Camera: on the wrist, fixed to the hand. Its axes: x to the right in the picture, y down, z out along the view.
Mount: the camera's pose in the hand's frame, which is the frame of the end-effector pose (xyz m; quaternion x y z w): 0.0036 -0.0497 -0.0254 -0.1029 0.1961 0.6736 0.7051
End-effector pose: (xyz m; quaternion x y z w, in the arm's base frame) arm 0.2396 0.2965 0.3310 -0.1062 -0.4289 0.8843 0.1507
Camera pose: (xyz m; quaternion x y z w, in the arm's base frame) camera 0.2530 0.3454 0.3546 0.5527 0.2923 -0.6601 0.4163
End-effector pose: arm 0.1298 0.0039 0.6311 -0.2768 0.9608 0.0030 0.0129
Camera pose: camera 0.1526 -0.0404 0.6565 -0.4501 -0.8662 -0.0554 0.2098
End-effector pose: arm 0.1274 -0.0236 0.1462 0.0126 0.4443 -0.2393 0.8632
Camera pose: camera 0.0887 -0.0631 0.1375 0.2663 0.4987 0.4609 0.6840
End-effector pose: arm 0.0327 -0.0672 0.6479 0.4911 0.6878 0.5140 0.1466
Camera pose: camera -0.0130 -0.0780 0.6176 -0.6937 -0.1300 -0.6283 0.3272
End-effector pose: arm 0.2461 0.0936 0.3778 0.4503 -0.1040 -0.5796 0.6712
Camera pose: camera 0.2300 0.1066 0.3258 0.2920 -0.1854 0.1210 0.9304
